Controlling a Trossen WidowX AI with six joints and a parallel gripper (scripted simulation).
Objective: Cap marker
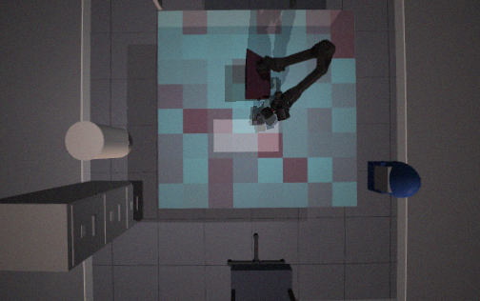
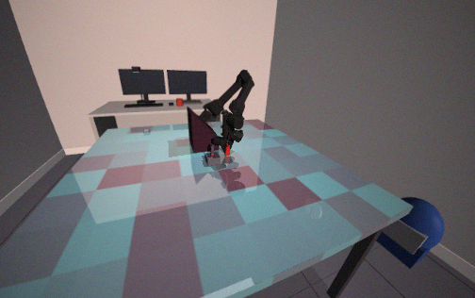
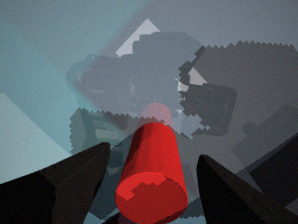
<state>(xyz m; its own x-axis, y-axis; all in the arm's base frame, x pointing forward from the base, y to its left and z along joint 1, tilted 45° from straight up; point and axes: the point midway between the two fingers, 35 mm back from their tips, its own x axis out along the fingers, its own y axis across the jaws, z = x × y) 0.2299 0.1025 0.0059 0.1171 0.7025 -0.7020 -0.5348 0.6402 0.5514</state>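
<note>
My gripper tip is 110 mm to the left of the marker, 50 mm below it and 50 mm short of it. The rest, counted from my gripper tip: holder block (110 mm to the right, 50 mm ahead); then red cap (10 mm above).
</note>
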